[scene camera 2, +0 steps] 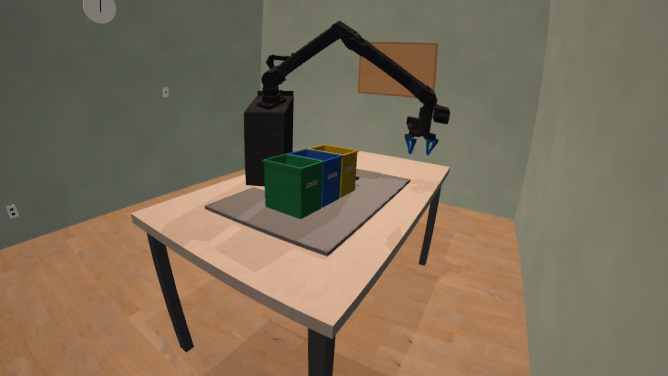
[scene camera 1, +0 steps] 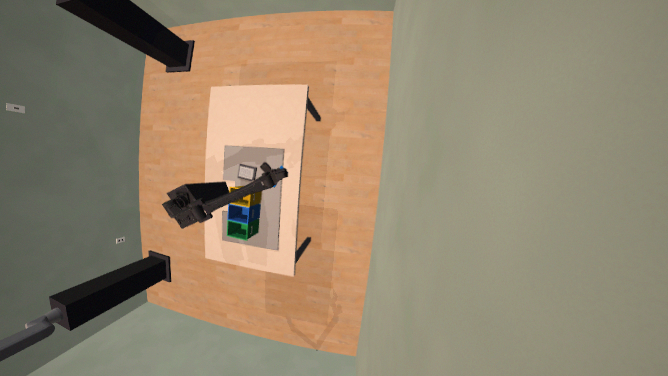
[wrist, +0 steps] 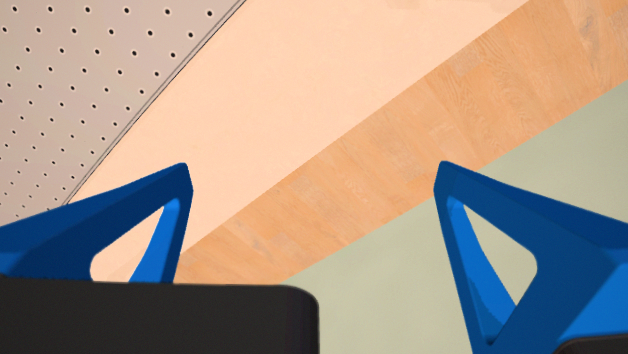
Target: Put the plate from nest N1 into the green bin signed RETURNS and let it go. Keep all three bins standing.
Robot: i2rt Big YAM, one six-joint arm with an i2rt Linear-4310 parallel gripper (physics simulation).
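Places are measured from the arm's base along level axes (x ahead, y left, z up), in millimetres.
Pixels of known places: gripper, fingertip midpoint: point(scene camera 2: 418, 154) point(wrist: 313, 175); arm's base at its link origin: point(scene camera 2: 271, 103) point(scene camera 1: 184, 199).
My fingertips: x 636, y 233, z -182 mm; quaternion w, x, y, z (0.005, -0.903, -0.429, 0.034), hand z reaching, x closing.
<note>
For each thing: its middle in the pictures, then the offset to it from my fingertips. Level surfaces: height alone.
- green bin at the middle of its body: point(scene camera 2: 292, 184) point(scene camera 1: 243, 227) dx -324, dy -451, dz -91 mm
- blue bin at the middle of its body: point(scene camera 2: 314, 176) point(scene camera 1: 244, 211) dx -322, dy -321, dz -91 mm
- yellow bin at the middle of its body: point(scene camera 2: 332, 170) point(scene camera 1: 246, 195) dx -320, dy -191, dz -91 mm
- grey perforated mat at its surface level: dz -181 mm
- pale table at its surface level: dz -194 mm
My gripper point(scene camera 1: 278, 177) point(scene camera 2: 420, 153) point(wrist: 313, 175) is open and empty, fingers pointing down, high over the table's far right part in the scene camera 2 view. A pale, plate-like piece point(scene camera 1: 247, 172) lies in a dark holder on the mat, beyond the yellow bin; its nest label is not readable. It is mostly hidden behind the bins in the scene camera 2 view and does not show in the wrist view. The green bin point(scene camera 1: 254, 228) point(scene camera 2: 285, 187) stands upright at one end of the bin row. The blue bin point(scene camera 1: 254, 213) point(scene camera 2: 331, 181) and yellow bin point(scene camera 1: 255, 197) point(scene camera 2: 349, 175) also stand upright.
The bins stand close together on the grey perforated mat point(scene camera 1: 270, 227) point(scene camera 2: 350, 215) point(wrist: 90, 59), which lies on the pale table point(scene camera 1: 255, 115) point(scene camera 2: 200, 235) point(wrist: 250, 100). The arm's black pedestal point(scene camera 1: 210, 192) point(scene camera 2: 267, 145) stands behind the bins. The forearm passes above the yellow bin in scene camera 1.
</note>
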